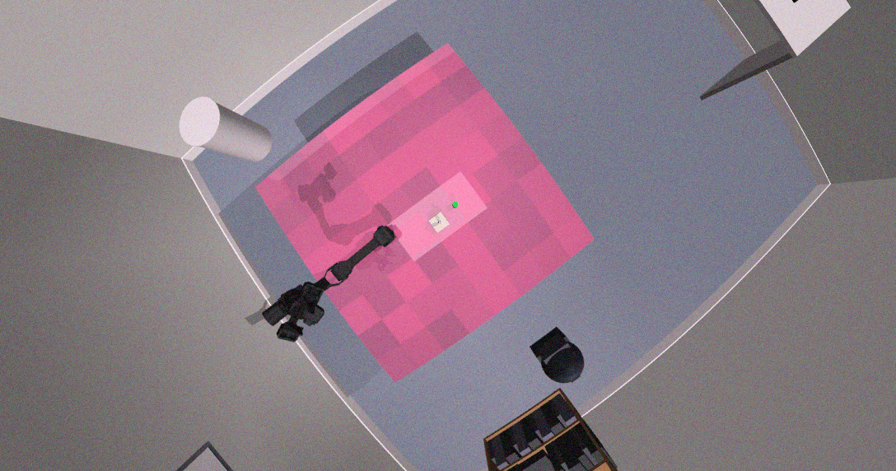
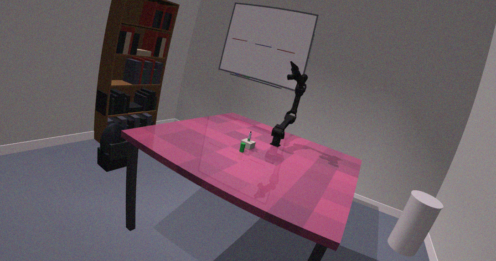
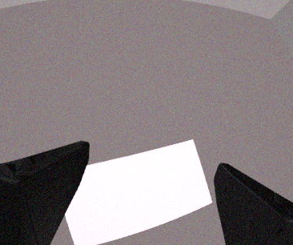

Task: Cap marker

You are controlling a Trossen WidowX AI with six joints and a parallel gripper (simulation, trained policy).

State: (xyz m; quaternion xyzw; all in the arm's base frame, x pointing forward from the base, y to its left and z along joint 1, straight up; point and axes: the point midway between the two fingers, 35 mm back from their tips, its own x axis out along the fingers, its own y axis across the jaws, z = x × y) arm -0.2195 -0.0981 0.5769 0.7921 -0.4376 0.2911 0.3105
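The green cap lies 580 mm below my gripper tip, 570 mm ahead of it and 40 mm to the left of it. From my gripper tip the other things lie so: white holder block: 580 mm below, 450 mm ahead, 20 mm to the left.
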